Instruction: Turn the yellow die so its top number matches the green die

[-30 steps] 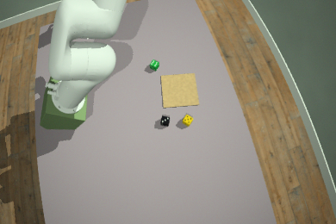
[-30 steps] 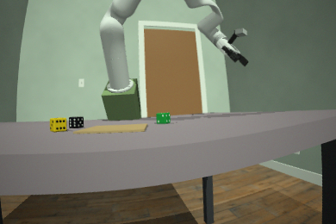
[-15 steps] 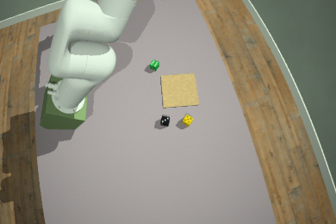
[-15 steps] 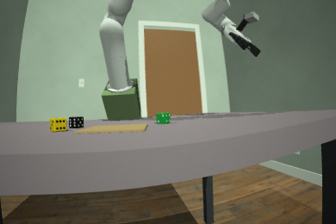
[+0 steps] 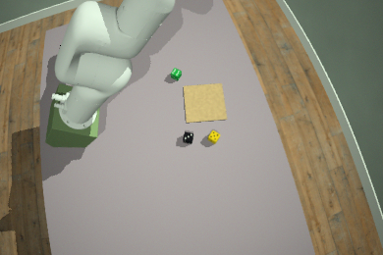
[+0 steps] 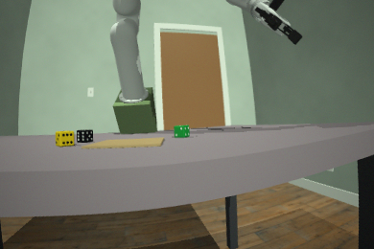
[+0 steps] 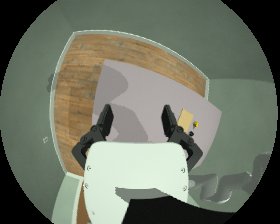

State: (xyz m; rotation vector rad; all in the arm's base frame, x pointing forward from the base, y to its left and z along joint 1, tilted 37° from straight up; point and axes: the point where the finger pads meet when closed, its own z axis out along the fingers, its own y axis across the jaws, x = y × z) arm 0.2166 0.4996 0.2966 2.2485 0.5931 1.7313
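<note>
Right now my hand is 550 mm to the left of the yellow die, 250 mm above it and 70 mm short of it. The rest, counted from my hand: green die (310 mm to the right, 250 mm below, 50 mm behind); then black die (550 mm to the right, 250 mm below, 10 mm behind); then mat (420 mm to the right, 260 mm below, 50 mm ahead).
</note>
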